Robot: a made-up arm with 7 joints.
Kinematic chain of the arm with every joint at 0, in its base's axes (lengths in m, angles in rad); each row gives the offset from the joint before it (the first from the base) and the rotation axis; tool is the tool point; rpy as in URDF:
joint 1: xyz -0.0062 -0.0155 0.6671 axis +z
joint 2: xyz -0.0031 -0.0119 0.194 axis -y
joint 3: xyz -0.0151 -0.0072 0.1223 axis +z
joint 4: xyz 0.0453 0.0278 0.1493 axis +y
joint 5: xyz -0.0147 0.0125 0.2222 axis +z
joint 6: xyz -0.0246 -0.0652 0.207 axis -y
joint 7: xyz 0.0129 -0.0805 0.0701 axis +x
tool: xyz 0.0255 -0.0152 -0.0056 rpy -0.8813 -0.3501 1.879
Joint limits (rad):
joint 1: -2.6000..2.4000
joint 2: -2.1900..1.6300
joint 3: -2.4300..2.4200
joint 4: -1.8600..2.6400
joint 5: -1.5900..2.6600
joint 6: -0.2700..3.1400
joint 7: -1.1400..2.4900
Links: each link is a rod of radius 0.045 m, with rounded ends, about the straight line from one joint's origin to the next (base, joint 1, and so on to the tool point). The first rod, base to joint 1, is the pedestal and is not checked.
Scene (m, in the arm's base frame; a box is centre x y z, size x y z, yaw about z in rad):
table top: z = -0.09
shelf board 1: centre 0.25 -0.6 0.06 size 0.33 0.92 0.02 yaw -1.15
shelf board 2: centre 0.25 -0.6 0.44 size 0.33 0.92 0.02 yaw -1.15
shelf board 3: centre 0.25 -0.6 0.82 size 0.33 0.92 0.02 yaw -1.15
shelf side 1: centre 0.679 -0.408 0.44 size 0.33 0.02 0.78 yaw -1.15
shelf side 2: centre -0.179 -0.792 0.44 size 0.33 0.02 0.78 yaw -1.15
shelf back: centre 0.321 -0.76 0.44 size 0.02 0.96 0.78 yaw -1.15
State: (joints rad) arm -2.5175 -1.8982 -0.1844 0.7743 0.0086 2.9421 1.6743
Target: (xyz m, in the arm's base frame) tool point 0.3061 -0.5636 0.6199
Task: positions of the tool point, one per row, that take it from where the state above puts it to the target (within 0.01 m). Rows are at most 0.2 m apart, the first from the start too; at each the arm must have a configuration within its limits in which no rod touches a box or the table.
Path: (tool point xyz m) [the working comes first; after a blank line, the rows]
Joints at the target: -1.0564 -1.5955 0.3703 0.7976 -0.3080 2.7806 1.6895
Straight joint move there: touches shelf board 2.

1: -0.4112 -0.3023 0.4762
2: -0.2625 -0.3914 0.4969
3: -0.0883 -0.4151 0.5298
4: 0.0694 -0.3634 0.5729
5: 0.1685 -0.2563 0.6199
6: 0.2221 -0.3250 0.6030
7: 0.2619 -0.3937 0.5947
8: 0.2881 -0.4587 0.5948
9: 0.3020 -0.5165 0.6032
10: 0.3061 -0.5636 0.6199

